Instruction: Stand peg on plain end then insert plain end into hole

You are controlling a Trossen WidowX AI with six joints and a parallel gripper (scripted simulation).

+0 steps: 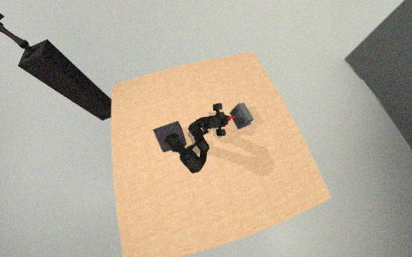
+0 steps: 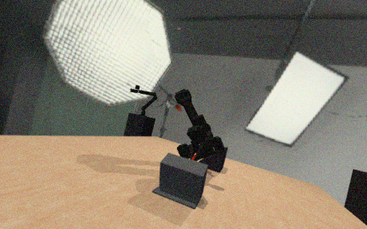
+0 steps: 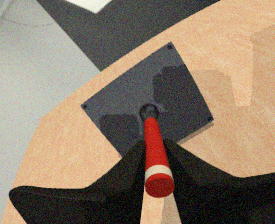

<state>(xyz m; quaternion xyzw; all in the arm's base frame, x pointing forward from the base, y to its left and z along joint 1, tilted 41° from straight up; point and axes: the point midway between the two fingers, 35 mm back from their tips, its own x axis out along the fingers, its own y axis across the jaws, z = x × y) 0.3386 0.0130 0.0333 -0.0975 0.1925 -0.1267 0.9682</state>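
The sloped panel lies 9 cm ahead of my gripper tip and 4 cm below it. Also, from my gripper tip: red peg 1 cm behind, 1 cm above.
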